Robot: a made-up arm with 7 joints. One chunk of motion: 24 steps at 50 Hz.
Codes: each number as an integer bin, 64 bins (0 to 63) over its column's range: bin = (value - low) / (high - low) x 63, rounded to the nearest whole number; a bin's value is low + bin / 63 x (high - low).
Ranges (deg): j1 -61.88..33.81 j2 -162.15..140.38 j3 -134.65..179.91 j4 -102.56..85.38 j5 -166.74..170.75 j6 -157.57..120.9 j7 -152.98..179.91
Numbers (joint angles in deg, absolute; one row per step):
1: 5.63 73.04 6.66 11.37 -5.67 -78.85 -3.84
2: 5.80 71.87 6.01 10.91 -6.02 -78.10 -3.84
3: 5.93 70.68 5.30 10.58 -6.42 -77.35 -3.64
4: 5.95 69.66 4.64 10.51 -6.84 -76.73 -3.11
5: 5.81 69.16 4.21 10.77 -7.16 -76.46 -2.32
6: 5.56 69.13 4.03 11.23 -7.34 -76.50 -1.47
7: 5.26 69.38 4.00 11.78 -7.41 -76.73 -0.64
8: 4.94 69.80 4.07 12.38 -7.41 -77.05 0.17
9: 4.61 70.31 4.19 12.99 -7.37 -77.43 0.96
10: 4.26 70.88 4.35 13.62 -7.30 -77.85 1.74
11: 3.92 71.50 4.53 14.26 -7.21 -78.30 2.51
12: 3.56 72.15 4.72 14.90 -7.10 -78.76 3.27
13: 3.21 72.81 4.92 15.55 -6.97 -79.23 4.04
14: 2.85 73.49 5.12 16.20 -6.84 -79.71 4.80
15: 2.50 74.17 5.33 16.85 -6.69 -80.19 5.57
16: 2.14 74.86 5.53 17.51 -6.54 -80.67 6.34
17: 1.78 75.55 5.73 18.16 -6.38 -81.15 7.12
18: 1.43 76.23 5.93 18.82 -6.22 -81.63 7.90
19: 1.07 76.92 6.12 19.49 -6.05 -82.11 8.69
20: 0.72 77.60 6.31 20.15 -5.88 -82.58 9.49
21: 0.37 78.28 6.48 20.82 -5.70 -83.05 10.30
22: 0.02 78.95 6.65 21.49 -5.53 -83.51 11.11
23: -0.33 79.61 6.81 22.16 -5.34 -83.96 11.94
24: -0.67 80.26 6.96 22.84 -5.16 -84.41 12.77
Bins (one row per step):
1: 44 49 28 38 30 18 28
2: 45 49 28 38 30 18 28
3: 45 48 28 38 30 18 28
4: 45 48 28 38 30 18 28
5: 45 48 28 38 30 18 29
6: 44 48 28 38 30 18 29
7: 44 48 28 38 30 18 29
8: 44 48 28 39 30 18 29
9: 44 48 28 39 30 18 29
10: 44 49 28 39 30 18 29
11: 43 49 28 39 30 18 29
12: 43 49 28 39 30 18 30
13: 43 49 28 40 30 18 30
14: 43 49 28 40 30 18 30
15: 42 49 28 40 30 18 30
16: 42 49 28 40 30 17 30
17: 42 49 28 40 30 17 30
18: 42 50 28 41 30 17 30
19: 41 50 28 41 30 17 31
20: 41 50 28 41 30 17 31
21: 41 50 28 41 30 17 31
22: 41 50 28 42 30 17 31
23: 41 50 28 42 30 17 31
24: 40 50 28 42 30 17 31

